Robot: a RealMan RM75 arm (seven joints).
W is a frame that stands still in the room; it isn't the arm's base.
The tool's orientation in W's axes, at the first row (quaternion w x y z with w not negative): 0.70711, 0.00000, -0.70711, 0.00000
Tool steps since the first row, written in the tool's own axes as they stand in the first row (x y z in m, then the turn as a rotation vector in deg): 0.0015, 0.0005, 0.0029, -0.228, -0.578, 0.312; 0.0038, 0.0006, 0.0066, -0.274, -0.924, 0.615; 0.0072, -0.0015, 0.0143, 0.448, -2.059, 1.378; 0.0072, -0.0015, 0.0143, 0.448, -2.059, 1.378; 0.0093, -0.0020, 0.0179, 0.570, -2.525, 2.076; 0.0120, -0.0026, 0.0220, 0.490, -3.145, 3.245; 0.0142, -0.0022, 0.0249, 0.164, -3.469, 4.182; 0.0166, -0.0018, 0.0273, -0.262, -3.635, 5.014
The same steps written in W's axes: -0.0029, 0.0005, 0.0015, -0.312, -0.578, -0.228; -0.0066, 0.0006, 0.0038, -0.615, -0.924, -0.274; -0.0143, -0.0015, 0.0072, -1.378, -2.059, 0.448; -0.0143, -0.0015, 0.0072, -1.378, -2.059, 0.448; -0.0179, -0.0020, 0.0093, -2.076, -2.525, 0.570; -0.0220, -0.0026, 0.0120, -3.245, -3.145, 0.490; -0.0249, -0.0022, 0.0142, -4.182, -3.469, 0.164; -0.0273, -0.0018, 0.0166, -5.014, -3.635, -0.262
